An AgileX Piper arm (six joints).
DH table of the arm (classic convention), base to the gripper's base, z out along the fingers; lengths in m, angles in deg. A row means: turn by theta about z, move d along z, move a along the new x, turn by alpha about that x. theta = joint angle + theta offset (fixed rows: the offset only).
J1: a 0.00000; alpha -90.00; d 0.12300; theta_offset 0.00
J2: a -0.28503; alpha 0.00; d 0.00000; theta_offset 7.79
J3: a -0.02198; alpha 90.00; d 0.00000; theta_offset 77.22
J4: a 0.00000; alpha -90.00; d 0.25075; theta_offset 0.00
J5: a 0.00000; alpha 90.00; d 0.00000; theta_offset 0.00
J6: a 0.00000; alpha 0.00; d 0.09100; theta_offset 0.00
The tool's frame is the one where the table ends.
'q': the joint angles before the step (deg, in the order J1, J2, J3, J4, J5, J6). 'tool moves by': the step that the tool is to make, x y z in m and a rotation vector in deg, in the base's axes. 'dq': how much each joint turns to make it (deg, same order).
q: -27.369, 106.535, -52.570, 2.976, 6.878, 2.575
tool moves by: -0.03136, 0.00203, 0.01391, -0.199, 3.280, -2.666
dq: -1.690, -6.344, 4.814, -11.281, 4.431, 10.987
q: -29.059, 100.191, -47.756, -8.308, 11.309, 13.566
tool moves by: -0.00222, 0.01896, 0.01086, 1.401, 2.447, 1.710
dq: 3.027, -3.064, 0.411, 0.747, 5.533, 0.287
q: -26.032, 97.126, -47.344, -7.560, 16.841, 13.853
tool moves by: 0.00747, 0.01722, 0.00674, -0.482, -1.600, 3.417
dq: 3.413, -1.242, 0.085, 0.461, -0.515, -0.320
